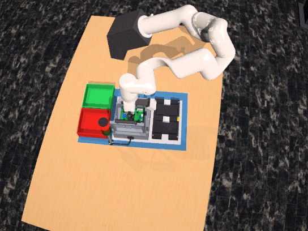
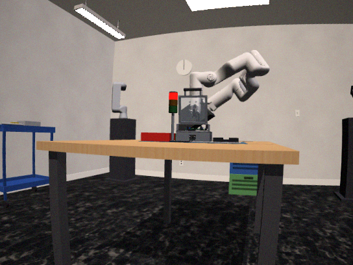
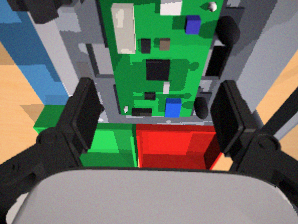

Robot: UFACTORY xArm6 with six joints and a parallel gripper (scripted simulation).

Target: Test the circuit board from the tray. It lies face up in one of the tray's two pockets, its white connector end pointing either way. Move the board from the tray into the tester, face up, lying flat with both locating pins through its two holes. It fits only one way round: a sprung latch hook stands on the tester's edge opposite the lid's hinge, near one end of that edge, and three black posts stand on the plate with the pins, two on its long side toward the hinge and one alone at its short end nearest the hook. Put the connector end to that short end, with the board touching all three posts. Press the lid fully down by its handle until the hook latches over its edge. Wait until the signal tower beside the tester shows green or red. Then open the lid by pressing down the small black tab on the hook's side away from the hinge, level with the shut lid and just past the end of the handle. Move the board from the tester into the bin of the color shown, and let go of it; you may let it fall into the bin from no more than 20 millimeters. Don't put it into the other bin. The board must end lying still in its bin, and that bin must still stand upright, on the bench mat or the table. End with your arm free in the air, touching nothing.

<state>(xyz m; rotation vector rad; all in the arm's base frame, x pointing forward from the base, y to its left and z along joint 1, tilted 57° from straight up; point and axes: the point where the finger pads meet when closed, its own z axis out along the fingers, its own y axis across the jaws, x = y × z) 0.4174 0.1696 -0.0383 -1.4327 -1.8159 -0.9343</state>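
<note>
My hand is 1 cm short of the tester plate, 1 cm to the right of it and 4 cm above it. Also, from my hand: tester lid: 11 cm ahead, 2 cm to the left, 8 cm above; then black tab: 7 cm behind, 4 cm to the left, 2 cm below; then red bin: 9 cm ahead, 19 cm to the right, 9 cm below.
</note>
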